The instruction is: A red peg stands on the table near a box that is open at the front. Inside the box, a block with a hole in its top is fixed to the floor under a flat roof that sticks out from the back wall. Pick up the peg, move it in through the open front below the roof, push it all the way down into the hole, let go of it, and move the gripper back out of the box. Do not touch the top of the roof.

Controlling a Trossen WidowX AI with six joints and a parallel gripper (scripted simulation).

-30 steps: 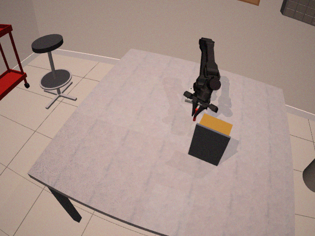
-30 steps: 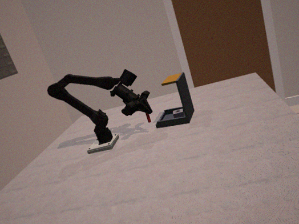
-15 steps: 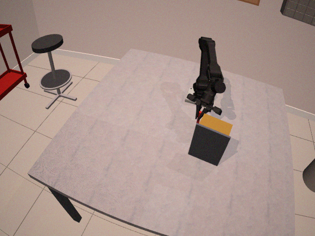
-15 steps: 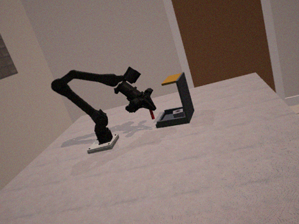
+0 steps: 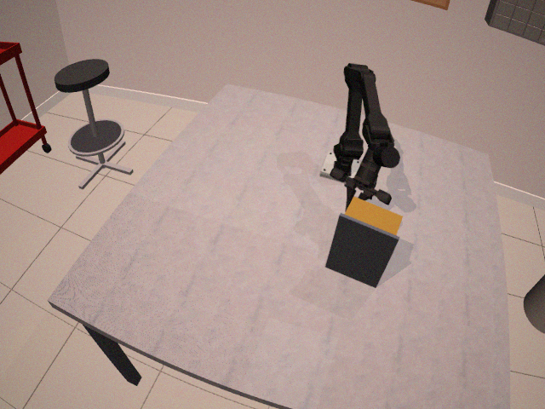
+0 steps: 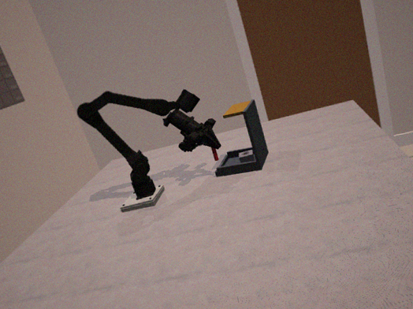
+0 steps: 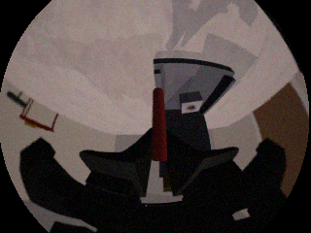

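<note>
Right now the back wall is 14 cm ahead of my gripper tip and 4 cm to the left of it. Also, from my gripper tip: orange roof 10 cm ahead, 10 cm above, 5 cm to the left; red peg 2 cm behind, 1 cm to the left, 1 cm below.
</note>
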